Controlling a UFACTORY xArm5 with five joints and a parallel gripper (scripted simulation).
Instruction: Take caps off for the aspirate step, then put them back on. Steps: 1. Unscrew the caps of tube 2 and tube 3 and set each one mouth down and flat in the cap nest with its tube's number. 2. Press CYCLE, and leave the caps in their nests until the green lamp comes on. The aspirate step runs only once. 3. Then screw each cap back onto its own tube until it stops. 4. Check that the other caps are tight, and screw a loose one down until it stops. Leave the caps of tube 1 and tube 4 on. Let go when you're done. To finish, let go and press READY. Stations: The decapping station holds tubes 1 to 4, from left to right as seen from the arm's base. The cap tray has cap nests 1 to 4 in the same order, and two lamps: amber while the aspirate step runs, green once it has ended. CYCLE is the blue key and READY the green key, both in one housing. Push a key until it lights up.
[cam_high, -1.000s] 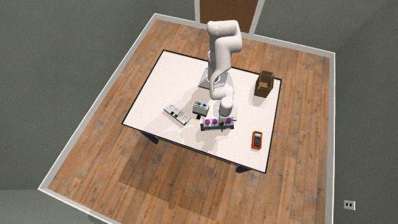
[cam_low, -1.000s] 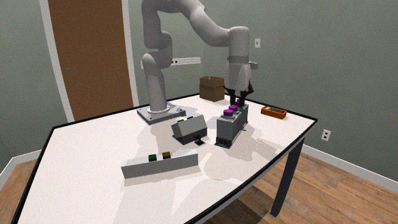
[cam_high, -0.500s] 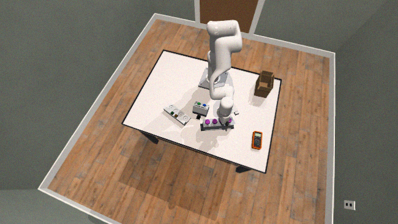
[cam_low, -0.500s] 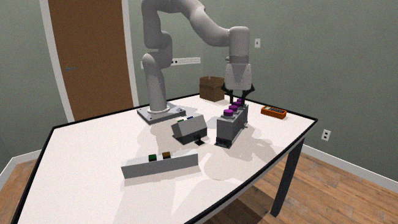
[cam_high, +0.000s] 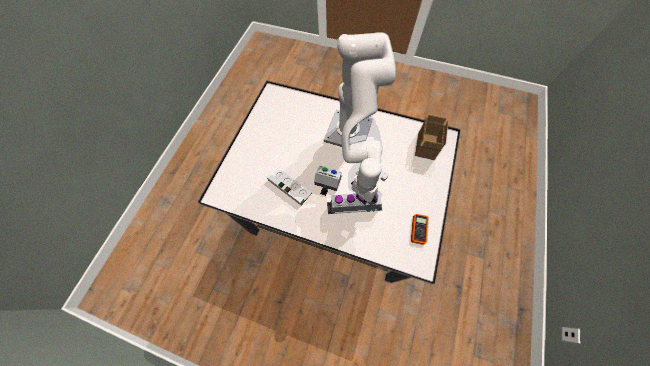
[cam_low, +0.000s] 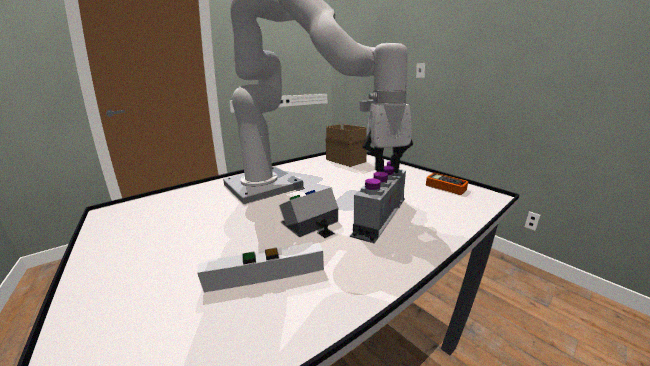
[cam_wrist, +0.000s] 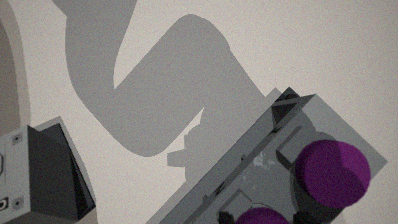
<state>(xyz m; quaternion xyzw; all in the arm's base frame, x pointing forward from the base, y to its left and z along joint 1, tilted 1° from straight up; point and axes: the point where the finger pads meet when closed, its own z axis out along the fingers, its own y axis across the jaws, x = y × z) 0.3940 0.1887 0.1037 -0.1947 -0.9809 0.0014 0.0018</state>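
The purple cap is 1 cm below my hand. From my hand the other things lie so: key housing (19 cm to the right, 8 cm below, 8 cm behind); blue key (17 cm to the right, 10 cm behind, 6 cm below); grey decapping station (13 cm below, 2 cm to the right, 1 cm ahead).
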